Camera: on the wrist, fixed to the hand. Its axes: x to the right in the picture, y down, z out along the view.
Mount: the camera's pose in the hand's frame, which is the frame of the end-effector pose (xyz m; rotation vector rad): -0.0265 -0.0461 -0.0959 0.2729 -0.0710 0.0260
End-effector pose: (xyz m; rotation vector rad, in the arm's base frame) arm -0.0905 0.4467 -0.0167 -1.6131 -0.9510 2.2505
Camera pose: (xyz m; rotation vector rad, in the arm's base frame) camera -0.0024 0.5046 0.0135 -1.4436 -0.6074 2.3481
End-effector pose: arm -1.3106 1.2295 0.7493 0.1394 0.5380 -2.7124
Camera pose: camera -1.3010 1.3150 0.6814 0.1193 0.1426 -2.7408
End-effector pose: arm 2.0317 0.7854 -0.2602 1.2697 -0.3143 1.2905
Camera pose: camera 2.0178 0.8603 -0.3391 1.5486 -0.2098 1.3450
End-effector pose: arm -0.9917 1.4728 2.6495 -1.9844 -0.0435 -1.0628
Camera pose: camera -1.0903 1.4437 2.6876 -1.7698 -0.1905 -0.9171
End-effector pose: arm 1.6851 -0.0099 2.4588 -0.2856 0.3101 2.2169
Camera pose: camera 1.7468 -0.0321 2.3709 -0.0548 0.5733 2.1724
